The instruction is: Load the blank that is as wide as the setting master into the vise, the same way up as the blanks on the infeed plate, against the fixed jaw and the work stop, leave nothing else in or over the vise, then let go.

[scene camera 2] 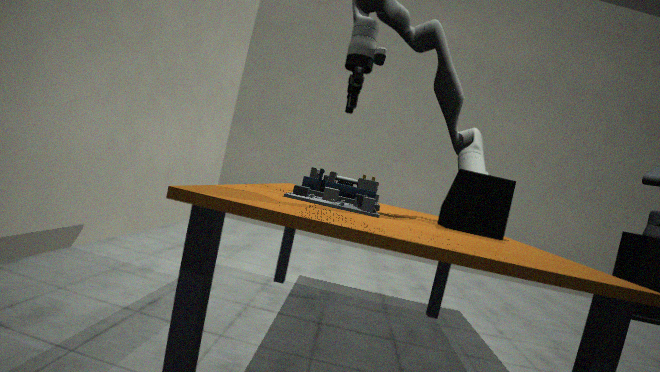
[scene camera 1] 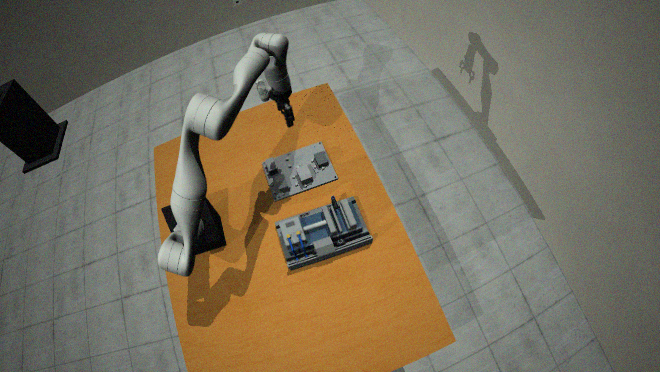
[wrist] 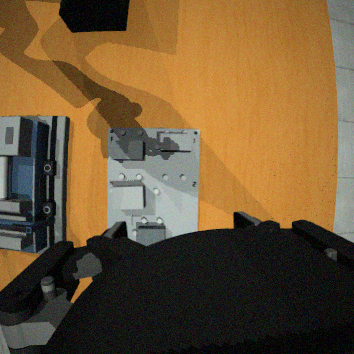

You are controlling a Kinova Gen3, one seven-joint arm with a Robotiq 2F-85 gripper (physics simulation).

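Places are measured from the arm's base along level axes (x up, y right, z ahead), in centimetres.
Pixels of known places: gripper, fingertip midpoint: (scene camera 2: 350, 110) (scene camera 1: 285, 117) (wrist: 180, 228); arm's base, origin of the base link: (scene camera 2: 474, 196).
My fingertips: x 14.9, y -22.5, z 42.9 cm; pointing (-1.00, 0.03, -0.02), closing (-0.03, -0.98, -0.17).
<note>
Ahead of a thing's pixels: the offset from my fingertips to its middle. Level surfaces: height alone.
My gripper (scene camera 1: 289, 121) (scene camera 2: 351, 105) (wrist: 180, 228) is open and empty. It hangs high above the table, over the far edge of the grey infeed plate @[dx -26.1, dy +4.9, dz -0.3 cm] (scene camera 1: 291, 162) (wrist: 175, 207). Several grey blanks stand on the plate, among them one (scene camera 1: 321, 159) (wrist: 175, 142) at a corner, one @[dx -23.9, dy +9.2, dz +1.4 cm] (scene camera 1: 304, 174) (wrist: 131, 197) in the middle and one @[dx -24.4, dy +4.1, dz +9.2 cm] (wrist: 151, 233) half hidden by my gripper body. A darker block @[dx -23.9, dy +10.1, dz -7.7 cm] (wrist: 131, 149) lies in shadow. The blue-grey vise @[dx -21.5, dy +33.1, dz +1.6 cm] (scene camera 1: 318, 249) (wrist: 21, 175) (scene camera 2: 339, 190) sits beside the plate with its jaws apart. I cannot tell which piece is the setting master.
The orange table @[dx -26.5 cm] (scene camera 1: 300, 314) (scene camera 2: 415, 231) (wrist: 263, 105) bears the plate, the vise and the arm's black base block (scene camera 1: 212, 231) (scene camera 2: 475, 203) (wrist: 93, 15). A black pedestal (scene camera 1: 27, 125) stands on the floor off to the side.
</note>
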